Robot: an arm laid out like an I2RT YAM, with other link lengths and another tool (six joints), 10 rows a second.
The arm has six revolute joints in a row. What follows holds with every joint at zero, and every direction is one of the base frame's.
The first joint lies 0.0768 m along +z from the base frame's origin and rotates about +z.
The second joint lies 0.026 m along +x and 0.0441 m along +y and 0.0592 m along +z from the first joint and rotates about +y.
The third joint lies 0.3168 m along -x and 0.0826 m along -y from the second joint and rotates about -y.
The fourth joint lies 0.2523 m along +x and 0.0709 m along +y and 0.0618 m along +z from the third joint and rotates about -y.
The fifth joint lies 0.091 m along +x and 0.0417 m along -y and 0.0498 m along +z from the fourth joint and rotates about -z.
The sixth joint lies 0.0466 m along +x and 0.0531 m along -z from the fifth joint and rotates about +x.
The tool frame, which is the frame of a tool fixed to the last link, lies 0.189 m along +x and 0.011 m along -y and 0.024 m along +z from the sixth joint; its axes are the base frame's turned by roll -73.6, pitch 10.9 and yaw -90 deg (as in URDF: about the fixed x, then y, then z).
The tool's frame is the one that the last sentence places.
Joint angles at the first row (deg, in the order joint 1, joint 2, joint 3, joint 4, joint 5, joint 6):
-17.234, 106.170, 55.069, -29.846, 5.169, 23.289
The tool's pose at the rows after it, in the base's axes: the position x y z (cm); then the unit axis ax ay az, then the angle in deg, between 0 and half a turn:
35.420 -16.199 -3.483 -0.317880 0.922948 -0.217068 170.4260
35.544 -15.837 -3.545 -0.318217 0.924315 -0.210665 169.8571
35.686 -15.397 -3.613 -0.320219 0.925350 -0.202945 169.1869
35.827 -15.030 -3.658 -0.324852 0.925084 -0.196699 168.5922
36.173 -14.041 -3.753 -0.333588 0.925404 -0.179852 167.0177
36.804 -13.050 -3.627 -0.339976 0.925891 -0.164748 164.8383
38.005 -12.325 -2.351 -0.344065 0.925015 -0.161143 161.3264
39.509 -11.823 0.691 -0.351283 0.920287 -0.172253 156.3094
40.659 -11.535 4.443 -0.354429 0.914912 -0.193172 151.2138
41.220 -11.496 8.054 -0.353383 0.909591 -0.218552 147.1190
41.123 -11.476 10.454 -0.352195 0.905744 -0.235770 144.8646
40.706 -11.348 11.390 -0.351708 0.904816 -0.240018 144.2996
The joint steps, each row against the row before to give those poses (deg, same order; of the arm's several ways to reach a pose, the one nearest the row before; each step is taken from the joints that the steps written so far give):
0.001, 0.000, -0.001, 0.066, -0.065, 0.022
-0.002, 0.000, 0.002, -0.001, -0.940, -0.023
0.001, 0.000, -0.002, -0.021, -1.115, -0.218
-0.001, -0.001, 0.000, -0.001, -0.918, -0.547
0.001, 0.000, 0.000, -0.022, -2.470, -1.026
0.000, -0.195, 0.024, 0.350, -2.688, -0.809
0.000, -1.772, 0.128, 0.527, -2.492, -0.634
-0.001, -4.348, 0.200, 0.020, -2.164, -1.028
0.022, -5.442, -0.001, -0.065, -1.421, -0.459
0.045, -5.268, 0.000, -0.285, -0.414, 0.023
-0.001, -3.761, -0.001, -0.787, 0.021, -0.001
0.000, -1.835, 0.000, -1.092, 0.000, 0.022

